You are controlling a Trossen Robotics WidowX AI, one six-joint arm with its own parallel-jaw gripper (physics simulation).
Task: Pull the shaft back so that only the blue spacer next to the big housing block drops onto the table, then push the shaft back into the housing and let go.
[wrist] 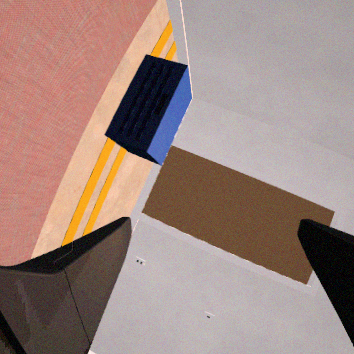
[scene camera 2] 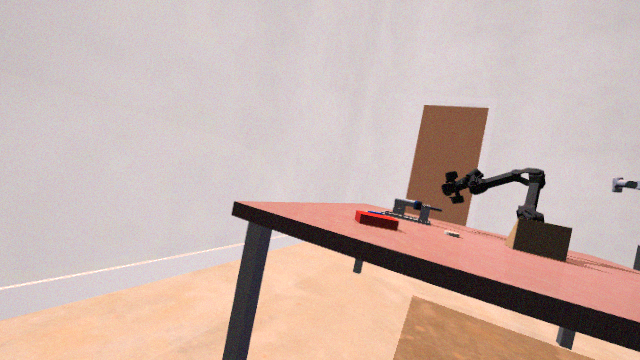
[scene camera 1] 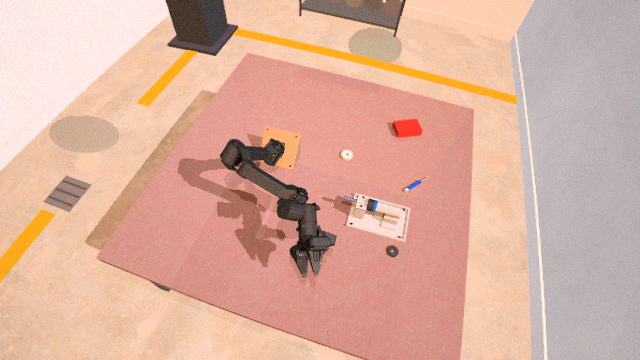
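Pixels of known places: gripper, fingertip midpoint: (wrist: pixel 215 226) (scene camera 1: pixel 310 276); arm's base, link origin: (scene camera 2: pixel 538 237) (scene camera 1: pixel 276 148).
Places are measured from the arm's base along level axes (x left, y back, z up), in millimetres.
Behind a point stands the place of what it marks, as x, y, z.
Note:
The fixture's pale baseplate (scene camera 1: pixel 367 227) lies right of the arm. Its big housing block (scene camera 1: pixel 392 210) (scene camera 2: pixel 399 206) @(-153, -525, -2) stands at one end, and a smaller support block (scene camera 1: pixel 360 201) (scene camera 2: pixel 424 215) stands at the other. The shaft (scene camera 1: pixel 348 199) @(-166, -350, 27) (scene camera 2: pixel 434 209) @(-155, -363, 20) sticks out beyond the smaller block. The blue spacer (scene camera 1: pixel 373 205) @(-172, -445, 42) (scene camera 2: pixel 417 205) @(-139, -441, 22) sits on the shaft between the blocks, with a dark part beside it. Exact contacts are too small to tell. My gripper (scene camera 1: pixel 310 275) @(-522, -305, 146) (scene camera 2: pixel 453 187) @(-522, -305, 146) (wrist: pixel 215 226) @(-522, -305, 146) is open and empty, raised above the table, apart from the fixture. The fixture does not show in the wrist view.
A red box (scene camera 1: pixel 407 128) @(332, -531, -27) (scene camera 2: pixel 376 220) @(389, -521, -38), a blue screwdriver (scene camera 1: pixel 414 185) @(30, -603, -45) and a white ring (scene camera 1: pixel 342 155) @(89, -273, -45) (scene camera 2: pixel 451 233) @(126, -295, -47) lie on the red table (scene camera 1: pixel 310 100) @(392, -32, -57) (scene camera 2: pixel 320 220) @(546, -635, -57). A black ring (scene camera 1: pixel 388 251) @(-291, -544, -51) lies near the baseplate. The arm stands on an orange-topped block (scene camera 1: pixel 290 145) @(19, -56, 19).

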